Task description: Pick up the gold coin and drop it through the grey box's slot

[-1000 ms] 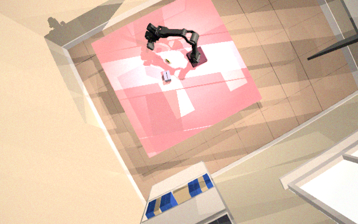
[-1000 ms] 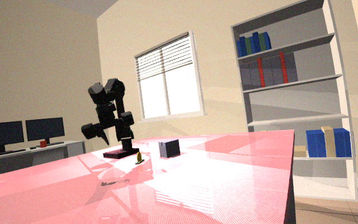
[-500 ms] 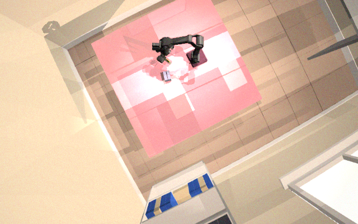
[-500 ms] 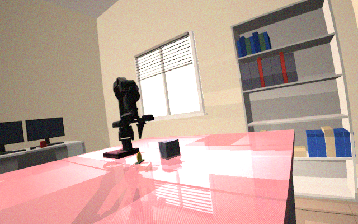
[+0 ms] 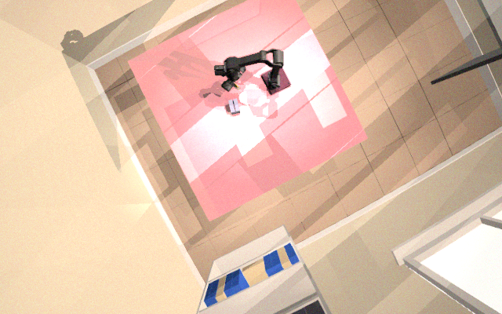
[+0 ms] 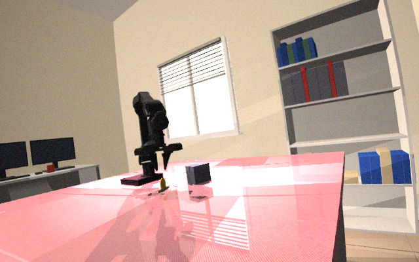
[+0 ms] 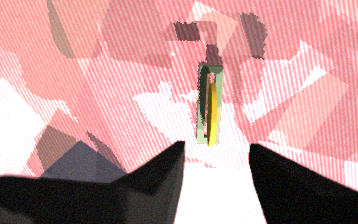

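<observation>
The gold coin lies 50 mm below my gripper tip.
</observation>
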